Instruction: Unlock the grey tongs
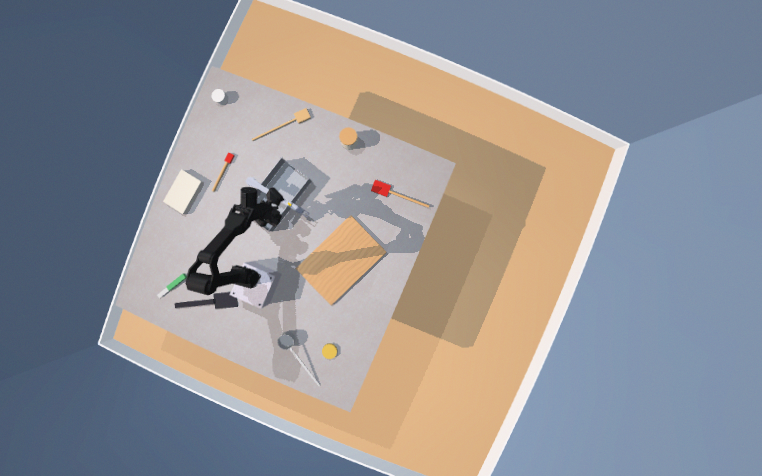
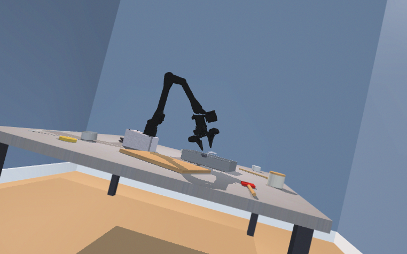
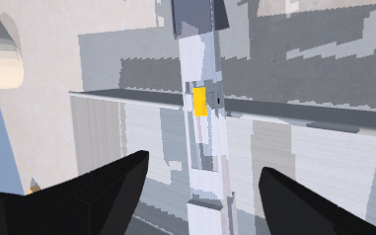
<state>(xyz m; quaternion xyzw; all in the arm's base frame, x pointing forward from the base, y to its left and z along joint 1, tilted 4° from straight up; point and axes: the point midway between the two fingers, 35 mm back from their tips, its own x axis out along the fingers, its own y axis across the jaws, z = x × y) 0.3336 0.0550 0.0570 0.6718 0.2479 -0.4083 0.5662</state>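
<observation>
The yellow lock piece is 3 cm to the right of my gripper tip, 3 cm below it and 1 cm ahead of it. The rest, counted from my gripper tip: roasting tin 6 cm to the left, 6 cm below, 2 cm ahead; red-headed spatula 41 cm to the right, 30 cm ahead, 8 cm below; wooden board 35 cm to the right, 10 cm behind, 8 cm below.
</observation>
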